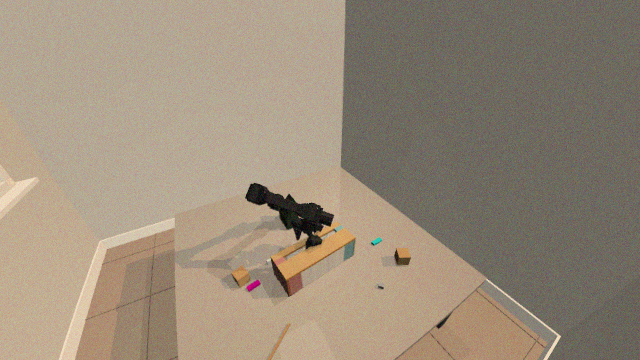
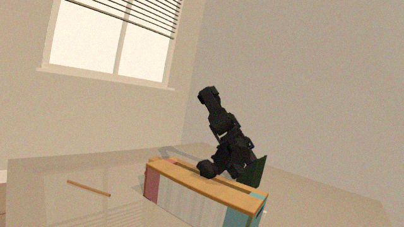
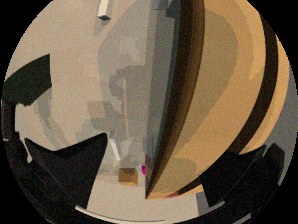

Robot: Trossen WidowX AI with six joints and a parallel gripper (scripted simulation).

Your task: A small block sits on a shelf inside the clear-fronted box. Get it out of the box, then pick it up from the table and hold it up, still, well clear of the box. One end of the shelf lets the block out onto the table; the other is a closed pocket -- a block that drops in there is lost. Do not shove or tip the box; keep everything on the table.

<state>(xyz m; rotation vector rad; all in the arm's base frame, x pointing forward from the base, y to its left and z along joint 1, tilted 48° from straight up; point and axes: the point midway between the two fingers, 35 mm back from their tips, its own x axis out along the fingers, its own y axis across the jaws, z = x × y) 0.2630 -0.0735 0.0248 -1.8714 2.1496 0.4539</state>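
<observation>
The long box is 40 mm ahead of my gripper tip, 20 mm to the left of it and 20 mm below it. The rest, counted from my gripper tip: magenta piece (280 mm to the right, 80 mm below); grey piece (360 mm ahead, 180 mm to the left, 80 mm below); teal piece (370 mm to the left, 170 mm ahead, 80 mm below).
</observation>
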